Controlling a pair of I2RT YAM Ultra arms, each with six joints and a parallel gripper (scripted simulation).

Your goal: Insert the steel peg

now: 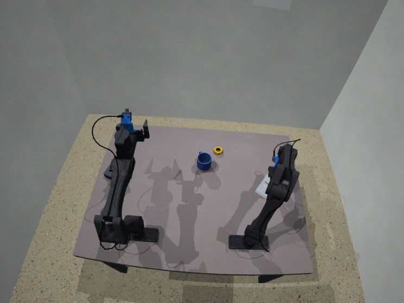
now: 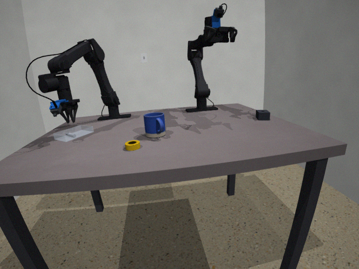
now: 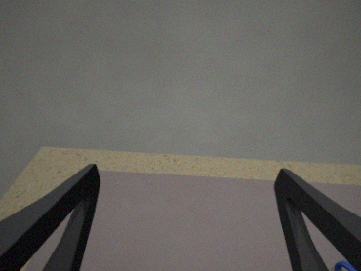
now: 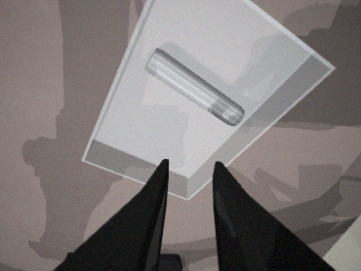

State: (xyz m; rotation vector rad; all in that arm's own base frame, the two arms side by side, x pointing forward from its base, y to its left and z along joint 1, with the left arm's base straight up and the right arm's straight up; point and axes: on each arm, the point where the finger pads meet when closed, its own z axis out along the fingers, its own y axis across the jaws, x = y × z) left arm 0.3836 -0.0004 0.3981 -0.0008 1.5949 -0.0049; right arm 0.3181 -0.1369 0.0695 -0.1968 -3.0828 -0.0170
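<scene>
Right now the clear tray is 6 cm below my right hand and 1 cm ahead of it. The rest, counted from my right hand: blue mug 38 cm to the left, 12 cm ahead, 3 cm below; steel peg 6 cm below, 2 cm ahead, 1 cm to the right; yellow ring 30 cm to the left, 24 cm ahead, 6 cm below.
</scene>
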